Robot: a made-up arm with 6 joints. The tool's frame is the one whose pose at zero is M. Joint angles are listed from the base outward.
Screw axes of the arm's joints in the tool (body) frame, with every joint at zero. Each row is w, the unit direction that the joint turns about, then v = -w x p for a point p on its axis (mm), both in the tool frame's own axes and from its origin. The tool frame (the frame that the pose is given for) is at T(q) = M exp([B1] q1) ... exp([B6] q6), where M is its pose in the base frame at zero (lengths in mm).
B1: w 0 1 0 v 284 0 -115
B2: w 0 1 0 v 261 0 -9
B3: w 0 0 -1 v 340 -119 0
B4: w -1 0 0 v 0 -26 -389
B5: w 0 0 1 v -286 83 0
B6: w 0 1 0 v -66 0 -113
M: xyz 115 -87 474 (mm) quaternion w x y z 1 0 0 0
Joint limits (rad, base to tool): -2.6..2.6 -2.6..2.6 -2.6..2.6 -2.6..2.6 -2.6..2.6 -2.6..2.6
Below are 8 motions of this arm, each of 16 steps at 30 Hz.
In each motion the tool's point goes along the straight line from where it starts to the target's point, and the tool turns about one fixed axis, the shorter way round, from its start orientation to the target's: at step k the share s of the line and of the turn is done. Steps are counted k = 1, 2, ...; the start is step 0. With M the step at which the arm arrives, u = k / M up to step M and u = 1 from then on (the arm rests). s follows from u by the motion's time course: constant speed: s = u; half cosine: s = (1 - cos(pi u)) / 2; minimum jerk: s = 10 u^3 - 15 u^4 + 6 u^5.
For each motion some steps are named. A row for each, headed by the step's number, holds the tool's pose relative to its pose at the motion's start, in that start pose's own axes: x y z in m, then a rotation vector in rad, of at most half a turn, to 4 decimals.
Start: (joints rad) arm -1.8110 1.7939 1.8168 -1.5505 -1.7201 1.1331
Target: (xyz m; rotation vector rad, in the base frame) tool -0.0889 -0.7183 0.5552 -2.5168 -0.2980 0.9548
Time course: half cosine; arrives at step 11
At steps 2, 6, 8, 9, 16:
2: 0.0114 -0.0034 0.0055 0.0094 -0.0286 -0.0333
6: 0.0823 -0.0242 0.0398 0.0678 -0.2059 -0.2399
8: 0.1193 -0.0350 0.0577 0.0982 -0.2983 -0.3475
9: 0.1327 -0.0390 0.0642 0.1092 -0.3319 -0.3867
16: 0.1442 -0.0423 0.0698 0.1186 -0.3605 -0.4200

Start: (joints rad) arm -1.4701 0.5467 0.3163 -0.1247 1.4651 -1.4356
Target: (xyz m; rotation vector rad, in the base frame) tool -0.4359 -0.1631 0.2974 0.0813 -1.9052 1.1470
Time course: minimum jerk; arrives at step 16
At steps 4, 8, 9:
4: -0.0117 -0.0015 -0.0097 -0.0203 0.0426 0.0017
8: -0.0564 -0.0072 -0.0466 -0.0979 0.2057 0.0081
9: -0.0695 -0.0088 -0.0575 -0.1207 0.2534 0.0099

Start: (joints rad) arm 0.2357 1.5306 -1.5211 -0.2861 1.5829 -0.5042
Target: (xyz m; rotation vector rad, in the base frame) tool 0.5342 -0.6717 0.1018 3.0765 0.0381 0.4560
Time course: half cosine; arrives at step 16
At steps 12, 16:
12: -0.1204 -0.0082 0.1888 0.0084 -0.2479 -0.0108
16: -0.1411 -0.0096 0.2212 0.0099 -0.2905 -0.0127

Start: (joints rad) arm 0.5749 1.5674 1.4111 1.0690 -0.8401 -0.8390
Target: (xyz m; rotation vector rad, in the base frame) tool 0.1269 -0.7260 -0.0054 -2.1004 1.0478 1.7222
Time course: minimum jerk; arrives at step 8
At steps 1, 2, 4, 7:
1: 0.0002 0.0007 0.0006 -0.0033 -0.0045 0.0039
2: 0.0011 0.0045 0.0038 -0.0214 -0.0288 0.0253
4: 0.0053 0.0219 0.0181 -0.1033 -0.1390 0.1220
7: 0.0104 0.0432 0.0357 -0.2032 -0.2736 0.2401

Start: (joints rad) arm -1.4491 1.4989 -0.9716 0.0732 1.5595 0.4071
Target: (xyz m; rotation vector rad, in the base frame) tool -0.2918 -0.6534 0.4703 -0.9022 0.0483 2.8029
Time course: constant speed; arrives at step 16
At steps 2, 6, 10, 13, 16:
2: -0.0057 0.0048 -0.0104 -0.0321 0.0222 0.0410
6: -0.0172 0.0143 -0.0312 -0.0964 0.0666 0.1231
10: -0.0287 0.0239 -0.0519 -0.1607 0.1110 0.2052
13: -0.0373 0.0311 -0.0675 -0.2089 0.1443 0.2668
16: -0.0459 0.0382 -0.0831 -0.2571 0.1776 0.3283

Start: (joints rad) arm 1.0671 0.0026 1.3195 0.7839 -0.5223 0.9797
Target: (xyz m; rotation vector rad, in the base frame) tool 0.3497 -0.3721 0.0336 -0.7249 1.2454 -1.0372
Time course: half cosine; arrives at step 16
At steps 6, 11, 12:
6: -0.0905 -0.0342 0.0261 0.0332 -0.2043 0.2685
11: -0.2280 -0.0863 0.0658 0.0837 -0.5148 0.6765
12: -0.2502 -0.0947 0.0722 0.0919 -0.5649 0.7424

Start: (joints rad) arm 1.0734 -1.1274 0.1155 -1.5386 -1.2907 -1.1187
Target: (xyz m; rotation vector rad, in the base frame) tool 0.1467 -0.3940 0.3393 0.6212 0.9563 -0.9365
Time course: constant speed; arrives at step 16
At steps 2, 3, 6, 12, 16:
2: -0.0182 -0.0224 -0.0253 -0.0783 0.0947 0.0308
3: -0.0273 -0.0336 -0.0379 -0.1174 0.1421 0.0462
6: -0.0546 -0.0671 -0.0758 -0.2348 0.2842 0.0924
12: -0.1093 -0.1343 -0.1515 -0.4696 0.5684 0.1848
16: -0.1457 -0.1791 -0.2020 -0.6262 0.7579 0.2465

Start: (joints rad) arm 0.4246 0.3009 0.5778 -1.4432 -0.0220 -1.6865
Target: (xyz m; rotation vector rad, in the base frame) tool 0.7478 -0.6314 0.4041 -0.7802 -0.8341 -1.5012
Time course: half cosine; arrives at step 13
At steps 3, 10, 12, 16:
3: -0.0351 -0.0065 -0.0479 -0.0703 -0.0377 0.0544
10: -0.2438 -0.0450 -0.3332 -0.4887 -0.2622 0.3781
12: -0.2748 -0.0507 -0.3756 -0.5508 -0.2955 0.4262
16: -0.2789 -0.0515 -0.3811 -0.5589 -0.2999 0.4325

